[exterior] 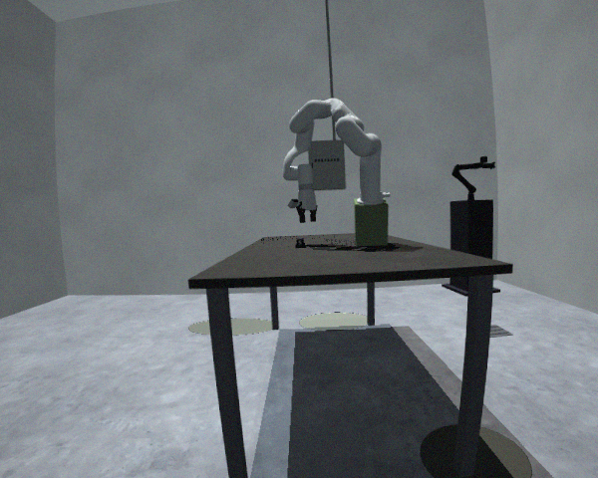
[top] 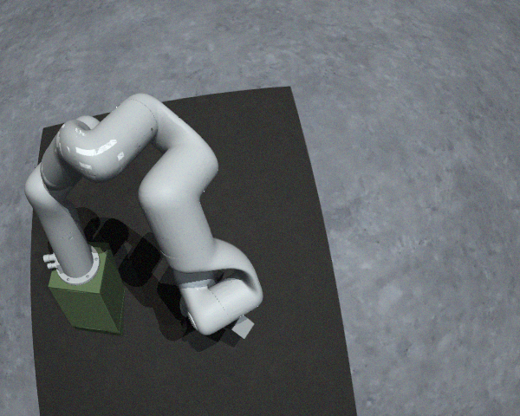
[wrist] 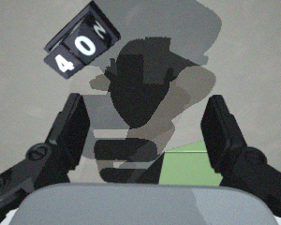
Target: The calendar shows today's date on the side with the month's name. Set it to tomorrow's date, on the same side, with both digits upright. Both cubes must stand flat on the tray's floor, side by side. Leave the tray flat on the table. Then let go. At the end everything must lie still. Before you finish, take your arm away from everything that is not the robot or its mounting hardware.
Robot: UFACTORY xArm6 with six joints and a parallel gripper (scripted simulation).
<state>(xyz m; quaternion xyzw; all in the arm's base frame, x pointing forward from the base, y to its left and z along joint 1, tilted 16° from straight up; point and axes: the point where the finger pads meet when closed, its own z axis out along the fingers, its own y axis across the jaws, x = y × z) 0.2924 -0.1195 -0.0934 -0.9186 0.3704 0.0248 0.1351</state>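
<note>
Right now my hand is 5 cm short of the dark tray, 5 cm to the right of it and 12 cm above it.
</note>
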